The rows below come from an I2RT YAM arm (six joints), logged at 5 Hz.
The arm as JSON. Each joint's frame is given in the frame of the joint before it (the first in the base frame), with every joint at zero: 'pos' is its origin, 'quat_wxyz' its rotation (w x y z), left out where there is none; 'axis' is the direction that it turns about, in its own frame. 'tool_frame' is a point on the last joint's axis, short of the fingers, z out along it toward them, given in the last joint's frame.
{
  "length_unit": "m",
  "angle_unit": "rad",
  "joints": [
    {
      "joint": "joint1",
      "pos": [
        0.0,
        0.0,
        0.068
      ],
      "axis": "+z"
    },
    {
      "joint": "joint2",
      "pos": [
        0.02,
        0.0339,
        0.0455
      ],
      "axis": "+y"
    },
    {
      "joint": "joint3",
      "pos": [
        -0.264,
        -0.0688,
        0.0
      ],
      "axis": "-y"
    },
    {
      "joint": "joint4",
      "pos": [
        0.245,
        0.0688,
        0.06
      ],
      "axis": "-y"
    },
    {
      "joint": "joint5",
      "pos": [
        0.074,
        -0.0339,
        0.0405
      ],
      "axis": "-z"
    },
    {
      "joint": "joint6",
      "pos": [
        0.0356,
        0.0,
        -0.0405
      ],
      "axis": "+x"
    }
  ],
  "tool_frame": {
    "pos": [
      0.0,
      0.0,
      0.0
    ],
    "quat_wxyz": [
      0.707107,
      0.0,
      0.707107,
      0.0
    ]
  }
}
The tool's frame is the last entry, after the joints.
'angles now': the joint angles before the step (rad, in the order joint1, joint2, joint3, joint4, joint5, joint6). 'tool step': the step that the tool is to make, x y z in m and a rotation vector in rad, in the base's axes. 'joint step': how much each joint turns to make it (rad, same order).
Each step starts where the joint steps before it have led.
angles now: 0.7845 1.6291 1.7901 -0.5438 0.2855 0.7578
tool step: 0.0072 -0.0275 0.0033 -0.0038 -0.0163 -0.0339
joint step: -0.0722 -0.0499 -0.0444 0.0113 -0.0306 -0.0279
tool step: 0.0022 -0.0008 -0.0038 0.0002 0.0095 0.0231
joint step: -0.0088 -0.0005 -0.0139 0.0077 -0.0321 -0.0058
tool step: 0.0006 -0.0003 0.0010 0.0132 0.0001 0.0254
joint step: -0.0048 -0.0007 0.0002 0.0079 -0.0319 -0.0014
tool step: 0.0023 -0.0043 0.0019 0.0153 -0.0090 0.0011
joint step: -0.0151 -0.0057 -0.0048 0.0157 -0.0173 0.0000
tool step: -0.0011 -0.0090 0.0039 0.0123 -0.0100 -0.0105
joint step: -0.0189 -0.0226 -0.0123 0.0051 -0.0090 0.0004
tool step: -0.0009 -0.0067 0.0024 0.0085 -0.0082 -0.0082
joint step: -0.0143 -0.0174 -0.0116 0.0060 -0.0064 -0.0003
